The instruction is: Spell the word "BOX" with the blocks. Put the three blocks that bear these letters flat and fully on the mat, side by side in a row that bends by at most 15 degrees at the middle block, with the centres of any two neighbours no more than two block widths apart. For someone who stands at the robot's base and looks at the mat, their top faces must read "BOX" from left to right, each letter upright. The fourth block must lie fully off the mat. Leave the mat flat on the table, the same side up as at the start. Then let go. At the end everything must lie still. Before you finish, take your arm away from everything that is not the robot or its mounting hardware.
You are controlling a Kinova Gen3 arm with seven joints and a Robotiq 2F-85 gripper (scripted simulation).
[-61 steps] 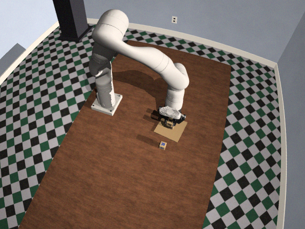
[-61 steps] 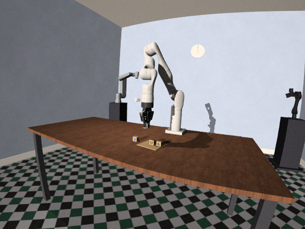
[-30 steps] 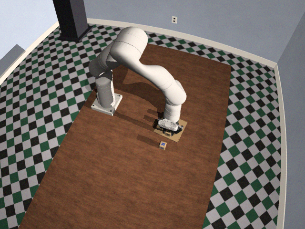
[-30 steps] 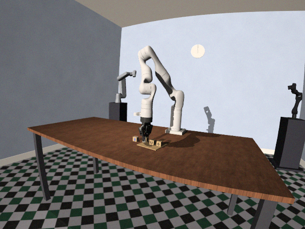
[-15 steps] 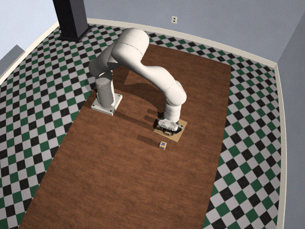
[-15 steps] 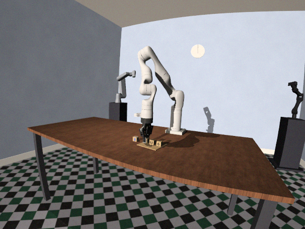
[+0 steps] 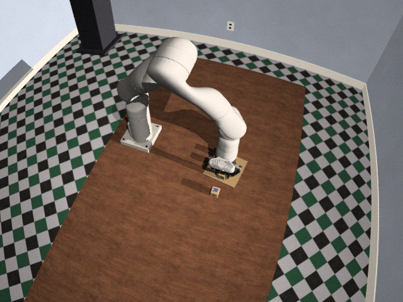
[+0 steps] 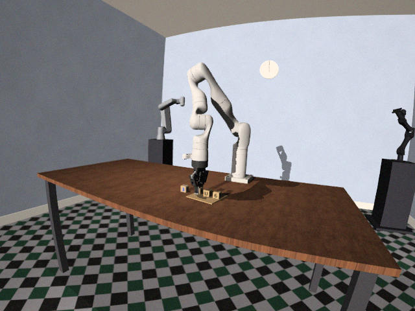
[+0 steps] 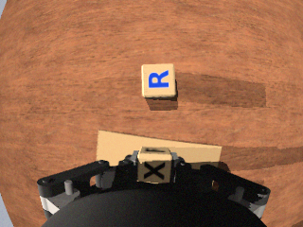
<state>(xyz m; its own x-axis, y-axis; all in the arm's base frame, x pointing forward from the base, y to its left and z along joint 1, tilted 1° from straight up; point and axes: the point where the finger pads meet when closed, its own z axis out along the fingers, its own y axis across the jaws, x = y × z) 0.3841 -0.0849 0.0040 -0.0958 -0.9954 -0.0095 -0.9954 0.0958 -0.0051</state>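
Now: the tan mat 50 mm to the left of my hand and 20 mm below it.
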